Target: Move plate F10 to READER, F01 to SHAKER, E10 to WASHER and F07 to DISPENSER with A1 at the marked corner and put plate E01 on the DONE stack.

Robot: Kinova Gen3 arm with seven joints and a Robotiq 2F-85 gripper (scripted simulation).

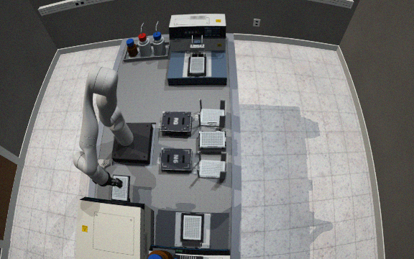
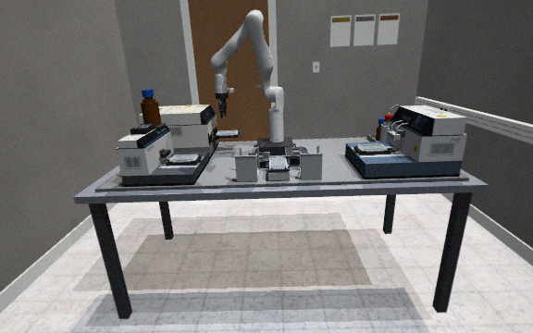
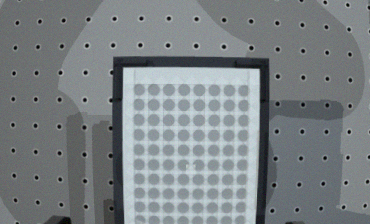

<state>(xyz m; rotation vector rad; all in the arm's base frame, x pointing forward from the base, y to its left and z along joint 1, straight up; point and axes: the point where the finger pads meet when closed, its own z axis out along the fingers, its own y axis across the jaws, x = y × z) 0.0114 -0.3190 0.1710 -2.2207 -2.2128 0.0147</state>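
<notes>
Right now the dark pull-out tray is 1 cm ahead of my hand, 1 cm to the left of it and 11 cm below it. Also, from my hand: washer nest: 37 cm ahead, 79 cm to the left, 13 cm below; then regrip nest: 27 cm ahead, 42 cm to the left, 16 cm below.
</notes>
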